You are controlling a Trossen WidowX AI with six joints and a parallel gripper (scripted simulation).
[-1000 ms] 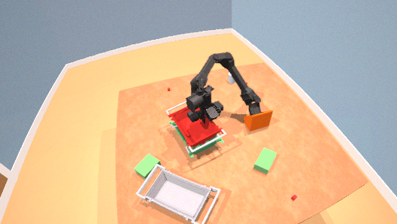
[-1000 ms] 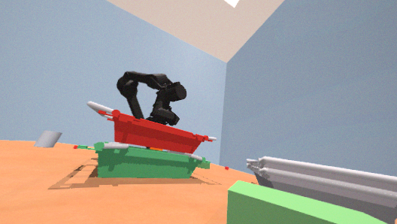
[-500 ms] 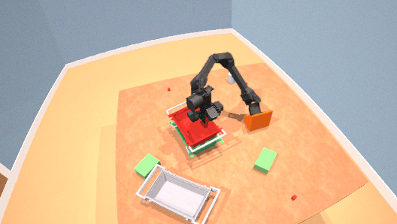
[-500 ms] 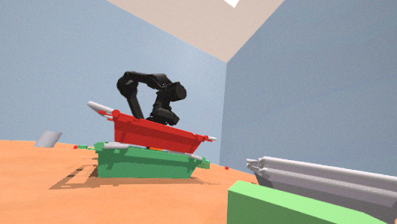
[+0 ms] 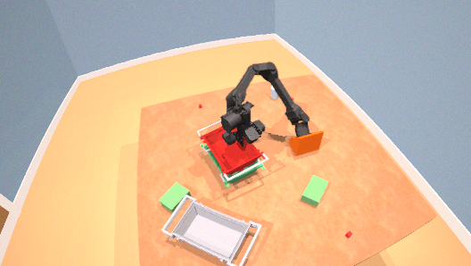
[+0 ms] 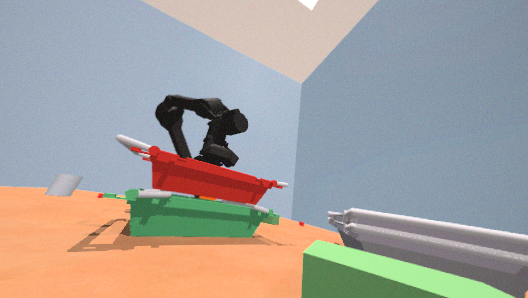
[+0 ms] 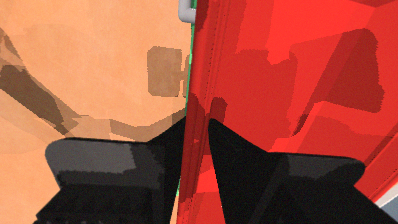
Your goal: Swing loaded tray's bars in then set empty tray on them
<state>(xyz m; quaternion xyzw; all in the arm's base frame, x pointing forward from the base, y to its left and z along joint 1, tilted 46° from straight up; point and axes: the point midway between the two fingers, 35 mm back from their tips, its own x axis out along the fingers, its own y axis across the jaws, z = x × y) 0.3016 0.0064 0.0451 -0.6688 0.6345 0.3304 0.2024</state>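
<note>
My gripper tip is now 7 cm short of the red tray, 3 cm below it and 1 cm to the right of it.
</note>
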